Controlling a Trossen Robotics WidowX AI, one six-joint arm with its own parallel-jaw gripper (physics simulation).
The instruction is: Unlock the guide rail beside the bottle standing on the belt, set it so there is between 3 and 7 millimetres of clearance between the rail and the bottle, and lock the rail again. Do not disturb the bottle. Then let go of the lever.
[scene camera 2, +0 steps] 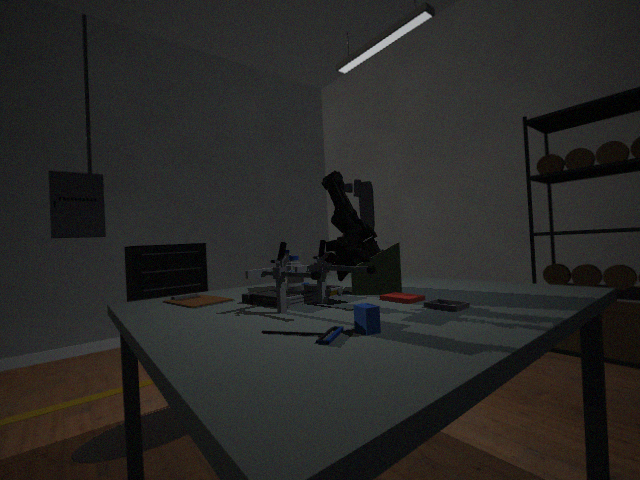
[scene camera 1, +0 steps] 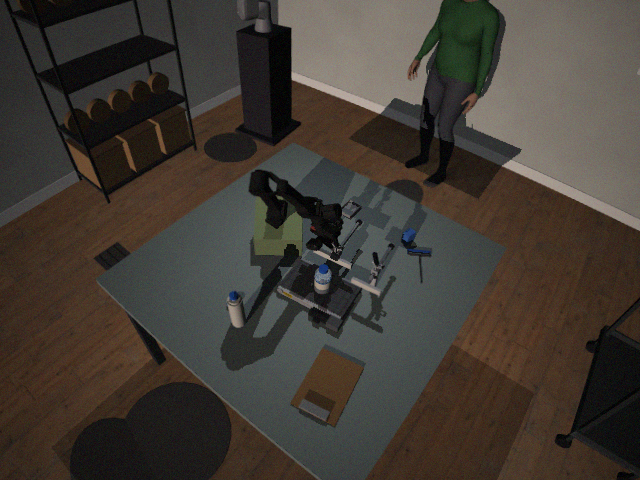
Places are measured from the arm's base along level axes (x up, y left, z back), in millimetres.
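Where they show: gripper, fingertip midpoint: [scene camera 2: 340,280]; arm's base, link origin: [scene camera 2: 374,255] [scene camera 1: 275,219].
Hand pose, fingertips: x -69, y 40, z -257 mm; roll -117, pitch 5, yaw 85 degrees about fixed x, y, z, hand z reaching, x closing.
Things, the pixels of their centre, and the offset from my fingertips. "spot": a spot on its surface instead.
- bottle, body centre: [scene camera 2: 294,273] [scene camera 1: 322,278] dy -170, dx +26, dz -54 mm
- dark belt, body centre: [scene camera 2: 297,294] [scene camera 1: 319,288] dy -170, dx -51, dz -43 mm
- white guide rail, surface spot: [scene camera 1: 343,262] spot: dy -81, dx +55, dz -93 mm
- second white rail, body centre: [scene camera 2: 263,272] [scene camera 1: 366,286] dy -129, dx +45, dz -216 mm
- white flask, body centre: [scene camera 1: 236,308] [scene camera 2: 287,268] dy -455, dx +17, dz +142 mm
- clipboard, body centre: [scene camera 1: 328,384] [scene camera 2: 197,299] dy -495, dx -61, dz -272 mm
- blue box, body centre: [scene camera 2: 366,318] [scene camera 1: 408,236] dy +286, dx -41, dz -237 mm
- brush, body centre: [scene camera 2: 297,333] [scene camera 1: 420,265] dy +176, dx -67, dz -343 mm
- red block, body centre: [scene camera 2: 402,297] dy +158, dx -63, dz +122 mm
- small tray, body centre: [scene camera 2: 446,304] [scene camera 1: 349,208] dy +323, dx -63, dz +82 mm
The bottle [scene camera 1: 323,279] [scene camera 2: 294,264], clear with a blue cap, stands upright on the dark belt [scene camera 1: 341,298]. A white guide rail [scene camera 1: 343,262] runs along the belt's far side beside the bottle; the gap between them is too small to measure. Its black lever [scene camera 2: 322,248] stands up in the scene camera 2 view; in the scene camera 1 view the arm mostly covers it. My gripper [scene camera 1: 336,248] is shut and empty, low at this rail's clamp; whether it touches the lever cannot be told. A second white rail [scene camera 1: 366,285] with its own black lever [scene camera 1: 375,258] [scene camera 2: 282,251] stands to the right.
A white flask [scene camera 1: 236,311] stands left of the belt. A green block [scene camera 1: 278,246] [scene camera 2: 385,273] is by the arm's base. Also there: a clipboard [scene camera 1: 341,373] [scene camera 2: 206,300], a blue box [scene camera 1: 408,236] [scene camera 2: 367,318], a brush [scene camera 1: 419,252], a red block [scene camera 2: 402,297] and a small tray [scene camera 1: 351,208].
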